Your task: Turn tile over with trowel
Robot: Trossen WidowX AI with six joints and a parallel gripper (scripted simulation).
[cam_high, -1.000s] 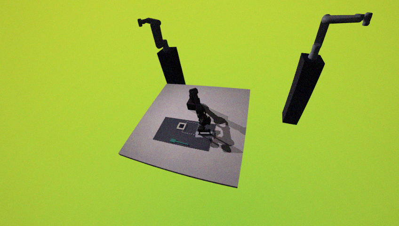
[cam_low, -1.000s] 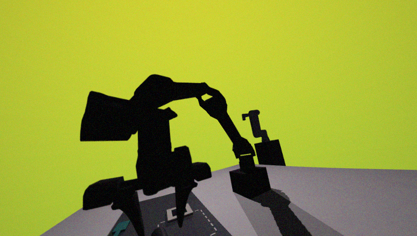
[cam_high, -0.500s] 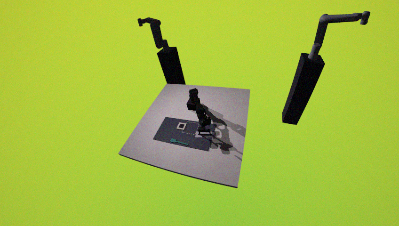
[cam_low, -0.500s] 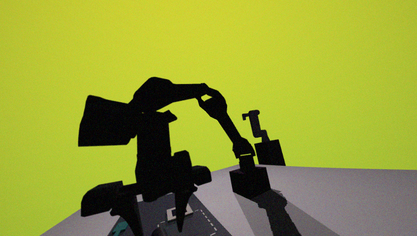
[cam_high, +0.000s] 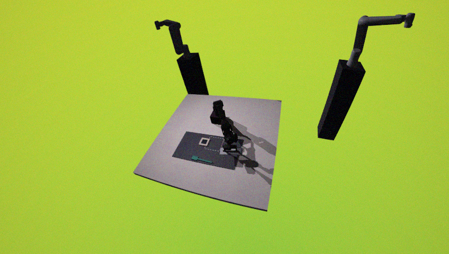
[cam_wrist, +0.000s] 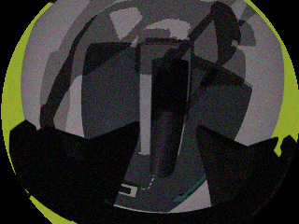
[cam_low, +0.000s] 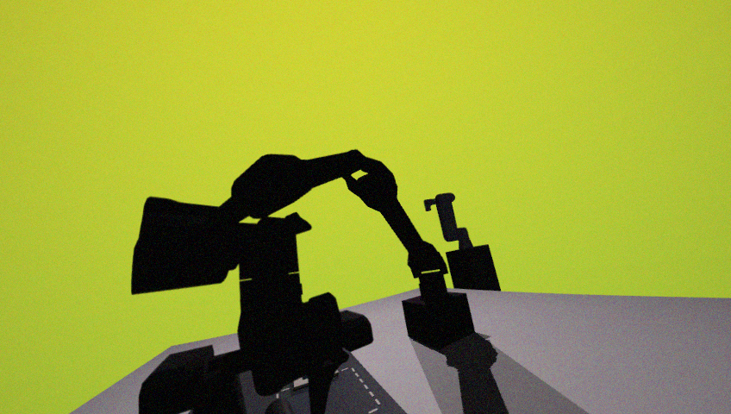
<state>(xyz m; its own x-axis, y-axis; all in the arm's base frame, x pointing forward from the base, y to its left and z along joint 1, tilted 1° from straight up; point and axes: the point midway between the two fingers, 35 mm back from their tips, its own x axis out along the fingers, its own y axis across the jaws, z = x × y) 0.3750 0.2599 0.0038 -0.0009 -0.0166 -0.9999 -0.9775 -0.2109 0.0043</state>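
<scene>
Right now my gripper tip is 10 mm past the small trowel, 20 mm to the right of it and 40 mm above it. Round my gripper tip: teal tool-shaped piece 160 mm ahead, 250 mm to the right, 70 mm below; then dark mat 20 mm ahead, 240 mm to the right, 90 mm below; then tan tile 40 mm behind, 300 mm to the right, 70 mm below.
</scene>
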